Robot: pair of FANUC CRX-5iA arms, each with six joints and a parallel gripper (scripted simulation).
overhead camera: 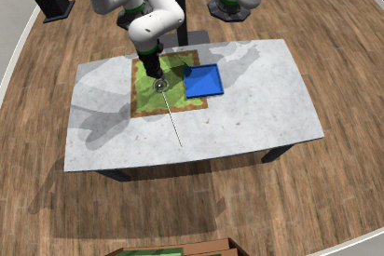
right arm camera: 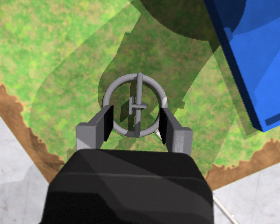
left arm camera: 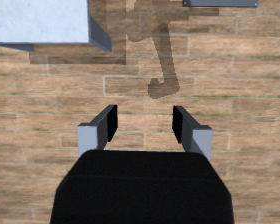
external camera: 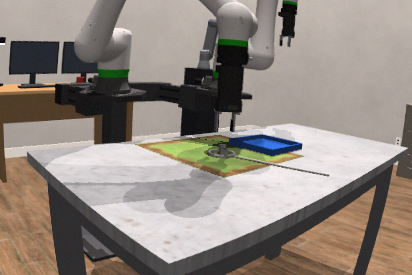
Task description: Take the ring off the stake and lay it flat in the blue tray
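Note:
The grey stake is 8 cm below my right hand. Also, from my right hand: blue tray 22 cm to the left, 8 cm below, 1 cm behind; grey ring 9 cm below.

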